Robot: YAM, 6 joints.
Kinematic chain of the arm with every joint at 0, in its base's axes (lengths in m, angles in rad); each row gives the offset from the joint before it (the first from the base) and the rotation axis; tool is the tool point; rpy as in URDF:
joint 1: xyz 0 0 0.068 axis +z
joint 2: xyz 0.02 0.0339 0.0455 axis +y
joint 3: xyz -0.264 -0.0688 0 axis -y
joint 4: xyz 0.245 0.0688 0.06 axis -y
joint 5: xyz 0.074 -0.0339 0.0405 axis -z
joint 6: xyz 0.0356 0 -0.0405 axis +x
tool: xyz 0 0 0 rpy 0 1.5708 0
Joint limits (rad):
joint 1: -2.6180..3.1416
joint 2: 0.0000..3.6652
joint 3: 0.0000..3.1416
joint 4: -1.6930..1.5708
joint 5: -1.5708..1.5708
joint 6: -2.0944..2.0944
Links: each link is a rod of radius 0.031 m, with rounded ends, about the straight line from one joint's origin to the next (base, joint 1, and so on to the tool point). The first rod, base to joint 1, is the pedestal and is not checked.
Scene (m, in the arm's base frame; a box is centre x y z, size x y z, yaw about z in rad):
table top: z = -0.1
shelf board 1: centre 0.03 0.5 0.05 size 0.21 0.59 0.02 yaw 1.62
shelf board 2: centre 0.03 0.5 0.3 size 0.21 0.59 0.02 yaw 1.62
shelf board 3: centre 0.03 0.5 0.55 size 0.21 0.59 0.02 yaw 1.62
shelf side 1: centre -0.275 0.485 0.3 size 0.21 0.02 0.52 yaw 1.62
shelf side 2: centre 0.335 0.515 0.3 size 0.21 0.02 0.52 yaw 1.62
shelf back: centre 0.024 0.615 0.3 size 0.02 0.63 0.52 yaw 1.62
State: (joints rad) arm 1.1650 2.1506 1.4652 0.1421 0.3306 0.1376
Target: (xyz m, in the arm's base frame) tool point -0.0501 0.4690 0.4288
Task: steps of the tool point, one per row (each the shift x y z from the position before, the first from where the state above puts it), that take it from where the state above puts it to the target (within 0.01 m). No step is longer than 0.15 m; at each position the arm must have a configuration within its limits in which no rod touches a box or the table.
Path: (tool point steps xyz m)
1: 0.0131 -0.0810 0.0051
2: -0.0050 -0.0840 -0.0052
3: -0.0824 0.0433 0.0882
4: -0.0921 -0.0050 0.0886
5: -0.0754 -0.0531 0.0820
6: -0.0064 0.0689 0.0183
7: -0.0036 0.0710 0.0000
8: -0.0002 0.0684 -0.0183

